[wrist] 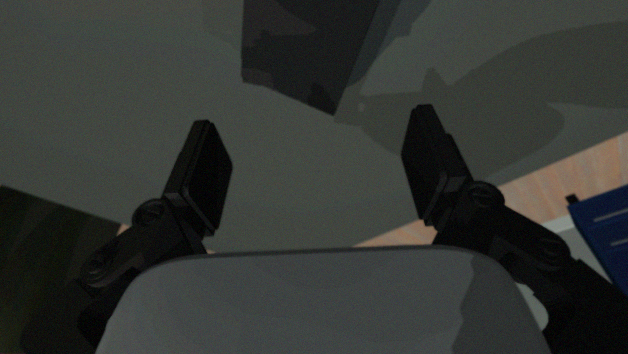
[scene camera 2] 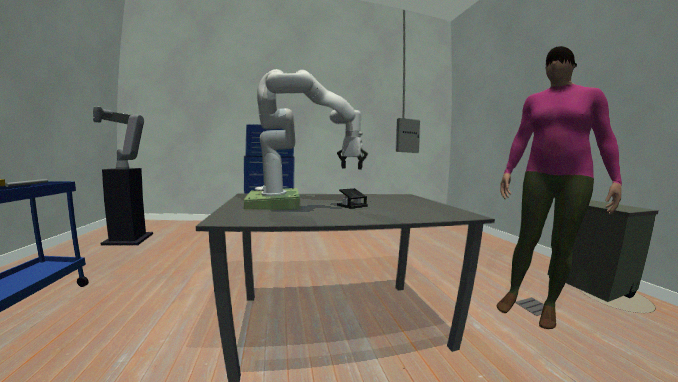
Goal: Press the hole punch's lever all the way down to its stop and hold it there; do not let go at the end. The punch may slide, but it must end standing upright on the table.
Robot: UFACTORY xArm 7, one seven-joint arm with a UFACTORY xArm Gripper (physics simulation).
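Where they show: gripper, fingertip midpoint: (wrist: 313, 136) (scene camera 2: 351, 169); arm's base, link origin: (scene camera 2: 273, 193).
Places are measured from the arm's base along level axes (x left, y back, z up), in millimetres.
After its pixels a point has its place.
The black hole punch (scene camera 2: 353, 198) {x -130, y -378, z -9 mm} (wrist: 305, 55) {x -63, y -403, z 14 mm} stands upright on the dark table (scene camera 2: 280, 218) {x -302, y -11, z -58 mm} (wrist: 125, 140) {x -173, y -694, z -58 mm}. Its flat lever (scene camera 2: 352, 193) {x -84, y -389, z 9 mm} is raised and slanted, with the high end toward the left in the scene view. In the wrist view the punch shows in part at the top edge, ahead of the fingertips. My gripper (scene camera 2: 352, 165) {x -73, y -383, z 134 mm} (wrist: 313, 136) {x -73, y -383, z 134 mm} is open and empty, pointing down. It hangs clearly above the punch, touching neither the punch nor the table.
The green base block (scene camera 2: 272, 201) {x -116, y 12, z -21 mm} of the arm stands on the table left of the punch. A blue cabinet (scene camera 2: 254, 175) (wrist: 605, 220) stands behind the table. A person (scene camera 2: 561, 135) stands to the right of it. A blue cart (scene camera 2: 45, 189) is at the far left.
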